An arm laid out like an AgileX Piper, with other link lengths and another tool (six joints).
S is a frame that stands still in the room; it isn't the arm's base.
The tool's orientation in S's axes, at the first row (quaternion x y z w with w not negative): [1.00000 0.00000 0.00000 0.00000]
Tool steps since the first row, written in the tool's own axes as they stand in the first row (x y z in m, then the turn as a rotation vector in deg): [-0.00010 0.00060 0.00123 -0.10 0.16 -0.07]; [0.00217 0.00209 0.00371 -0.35 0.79 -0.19]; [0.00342 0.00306 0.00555 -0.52 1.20 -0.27]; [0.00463 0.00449 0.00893 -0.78 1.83 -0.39]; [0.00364 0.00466 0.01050 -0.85 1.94 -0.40]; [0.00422 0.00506 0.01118 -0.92 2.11 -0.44]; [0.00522 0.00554 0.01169 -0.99 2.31 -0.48]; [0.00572 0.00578 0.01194 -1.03 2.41 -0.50]
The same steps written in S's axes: [-0.00010 -0.00060 -0.00123 -0.10 -0.16 0.07]; [0.00217 -0.00209 -0.00371 -0.35 -0.79 0.19]; [0.00342 -0.00306 -0.00555 -0.52 -1.20 0.27]; [0.00463 -0.00449 -0.00893 -0.78 -1.83 0.39]; [0.00364 -0.00466 -0.01050 -0.85 -1.94 0.40]; [0.00422 -0.00506 -0.01118 -0.92 -2.11 0.44]; [0.00522 -0.00554 -0.01169 -0.99 -2.31 0.48]; [0.00572 -0.00578 -0.01194 -1.03 -2.41 0.50]
